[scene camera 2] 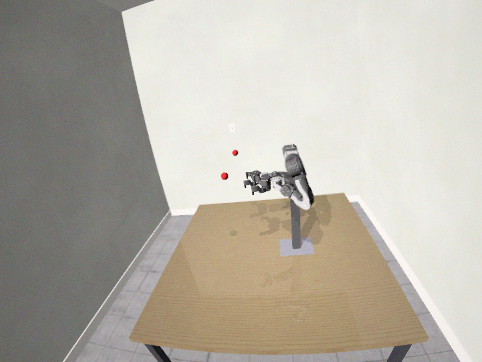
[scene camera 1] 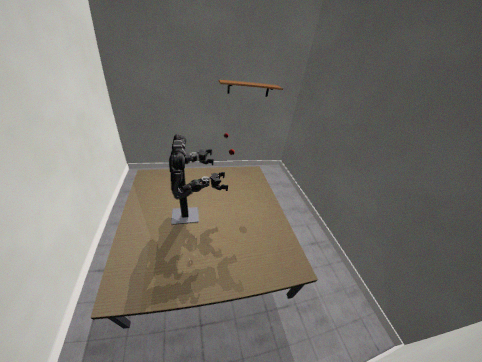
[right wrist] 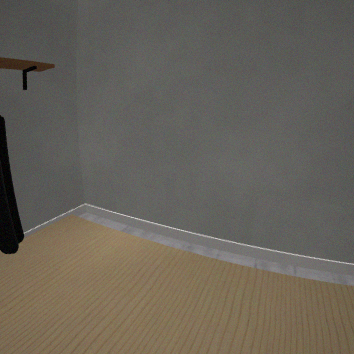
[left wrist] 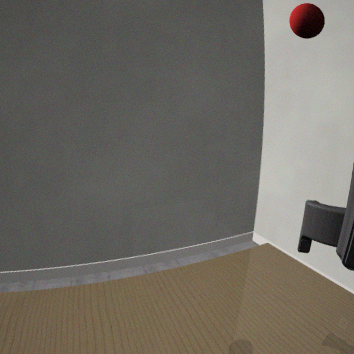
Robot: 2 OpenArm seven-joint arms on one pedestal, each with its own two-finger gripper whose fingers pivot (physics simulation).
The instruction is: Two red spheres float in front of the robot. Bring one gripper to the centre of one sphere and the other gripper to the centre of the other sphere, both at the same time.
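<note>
Two red spheres float above the table in front of the robot. The sphere on the robot's left (scene camera 1: 226,135) (scene camera 2: 224,176) and the sphere on its right (scene camera 1: 231,152) (scene camera 2: 235,152) stand apart. One sphere (left wrist: 307,20) shows at the top right of the left wrist view; I cannot tell which. My left gripper (scene camera 1: 212,156) (scene camera 2: 251,187) is open and empty, behind and below the left sphere. My right gripper (scene camera 1: 226,181) (scene camera 2: 245,179) is open and empty, reaches further forward than the left, and is behind and well below the right sphere. The grippers partly overlap in scene camera 2.
The wooden table (scene camera 1: 250,270) (scene camera 2: 240,320) (left wrist: 125,320) (right wrist: 175,310) lies below both arms. The pedestal (scene camera 1: 184,206) (scene camera 2: 296,230) stands on it. A shelf (scene camera 1: 250,84) (right wrist: 20,64) hangs on the wall to the robot's left, higher than the spheres. Walls surround the table.
</note>
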